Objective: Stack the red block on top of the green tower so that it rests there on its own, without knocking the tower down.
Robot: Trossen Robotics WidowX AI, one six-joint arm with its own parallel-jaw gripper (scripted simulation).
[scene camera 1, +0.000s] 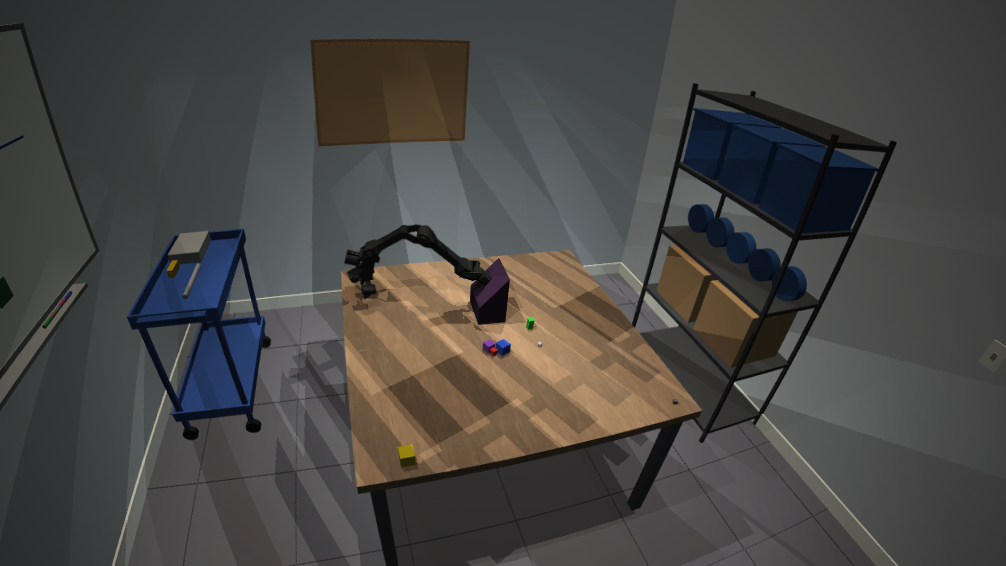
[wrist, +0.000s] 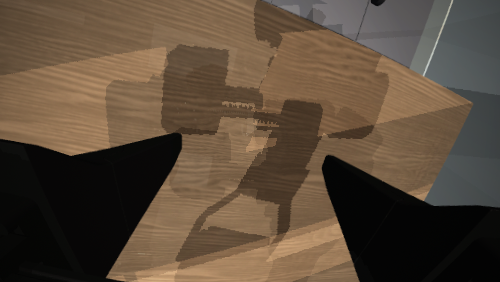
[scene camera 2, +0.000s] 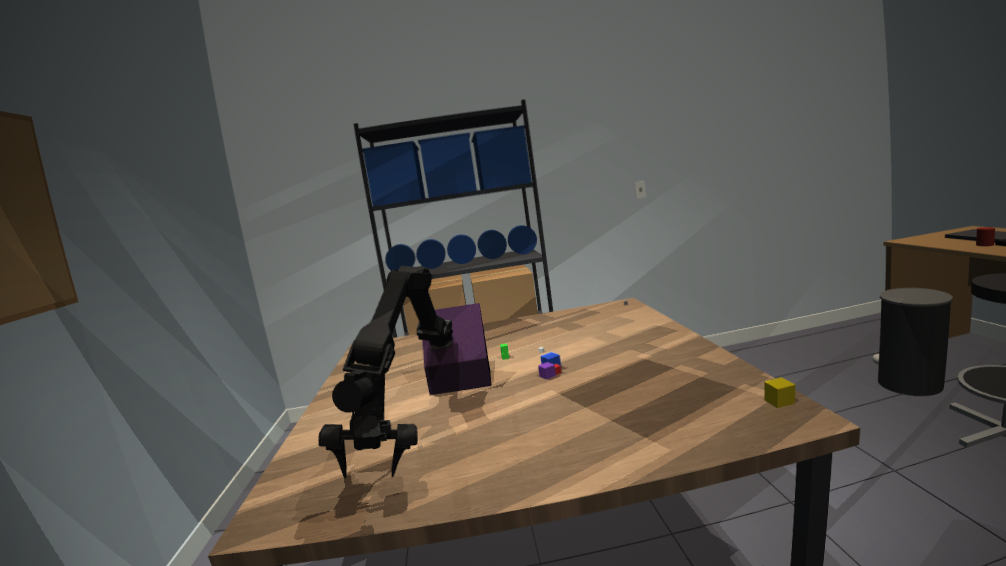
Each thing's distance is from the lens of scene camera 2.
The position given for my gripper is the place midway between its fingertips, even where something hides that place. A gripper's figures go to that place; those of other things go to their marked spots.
my gripper (scene camera 2: 368, 476): 1.01 m
yellow block (scene camera 2: 779, 392): 1.21 m
